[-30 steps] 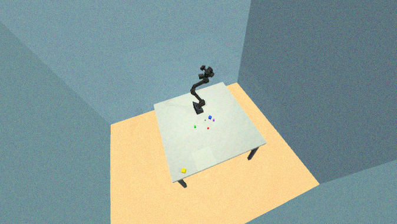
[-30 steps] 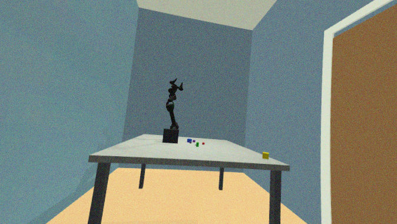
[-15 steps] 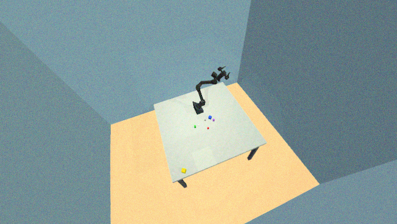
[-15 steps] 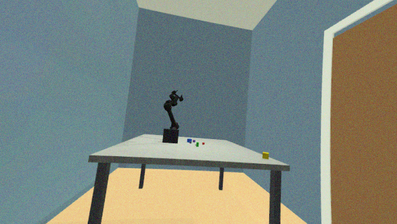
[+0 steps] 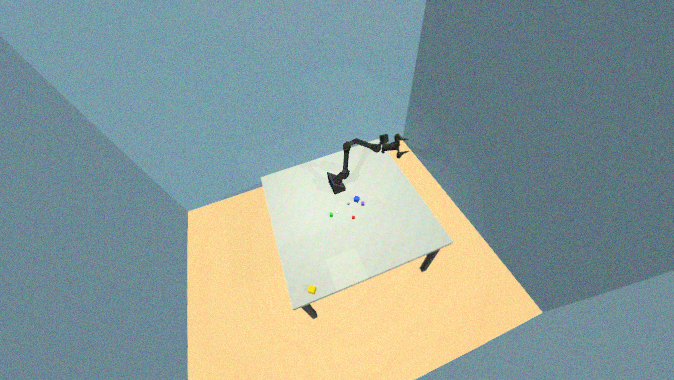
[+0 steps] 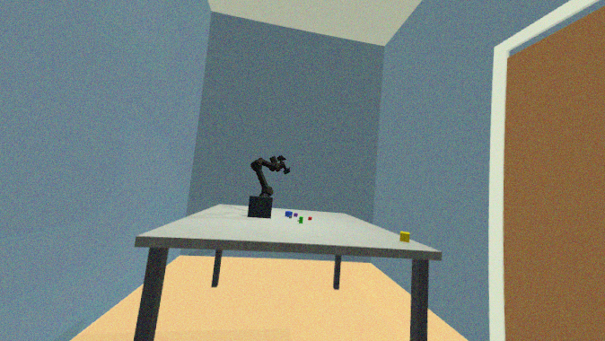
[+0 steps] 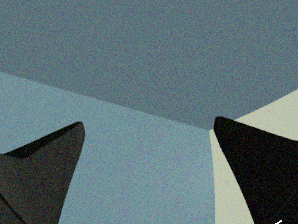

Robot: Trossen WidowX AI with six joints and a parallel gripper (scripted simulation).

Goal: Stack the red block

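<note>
My gripper tip is 57 cm to the left of the red block, 46 cm above it and 9 cm short of it. The rest, counted from my gripper tip: small purple block 46 cm below, 43 cm to the right, 2 cm ahead; then blue block 45 cm to the right, 45 cm below, 5 cm behind; then yellow block 112 cm to the right, 45 cm below, 45 cm ahead.
</note>
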